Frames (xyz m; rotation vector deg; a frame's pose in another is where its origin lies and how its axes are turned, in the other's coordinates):
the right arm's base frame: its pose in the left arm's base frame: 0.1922 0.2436 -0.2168 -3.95 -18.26 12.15
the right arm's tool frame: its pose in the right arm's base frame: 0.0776 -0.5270 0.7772 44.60 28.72 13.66
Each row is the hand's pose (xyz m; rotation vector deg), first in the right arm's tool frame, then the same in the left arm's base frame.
Working: the right arm's tool frame: its pose in the left arm's base frame: 0.1203 -0.2273 0.5962 34.68 16.48 30.38

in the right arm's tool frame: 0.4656 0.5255 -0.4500 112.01 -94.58 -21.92
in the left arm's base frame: 0.1211 0.6024 0.5117 144.18 -47.81 -55.81
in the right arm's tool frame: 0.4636 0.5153 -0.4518 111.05 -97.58 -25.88
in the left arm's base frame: 0.1227 0.5950 0.5043 141.89 -49.72 -60.60
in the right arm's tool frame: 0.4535 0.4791 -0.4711 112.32 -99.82 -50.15
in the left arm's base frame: 0.1205 0.5732 0.4682 133.78 -44.36 -85.40
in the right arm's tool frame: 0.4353 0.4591 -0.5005 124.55 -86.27 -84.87
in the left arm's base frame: 0.1012 0.5629 0.4348 128.12 -20.49 -118.94
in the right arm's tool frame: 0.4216 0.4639 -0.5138 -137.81 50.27 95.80
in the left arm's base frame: 0.0826 0.5648 0.4286 -119.46 -16.32 119.66
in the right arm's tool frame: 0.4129 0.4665 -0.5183 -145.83 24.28 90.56
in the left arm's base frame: 0.0726 0.5639 0.4275 -117.25 -38.56 106.87
